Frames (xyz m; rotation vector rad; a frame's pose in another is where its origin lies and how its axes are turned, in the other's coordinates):
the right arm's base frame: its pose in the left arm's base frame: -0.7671 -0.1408 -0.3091 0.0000 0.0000 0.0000
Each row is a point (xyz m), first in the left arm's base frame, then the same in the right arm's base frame.
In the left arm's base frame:
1: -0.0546 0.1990 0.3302
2: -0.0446 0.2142 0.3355
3: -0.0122 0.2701 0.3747
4: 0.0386 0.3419 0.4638
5: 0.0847 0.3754 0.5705
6: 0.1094 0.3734 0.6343
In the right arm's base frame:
1: 0.7125 0.3398 0.6393
2: 0.7225 0.3550 0.6446
3: 0.7549 0.4109 0.6838
4: 0.8057 0.4827 0.7729
5: 0.8518 0.5162 0.8796
6: 0.8765 0.5142 0.9434

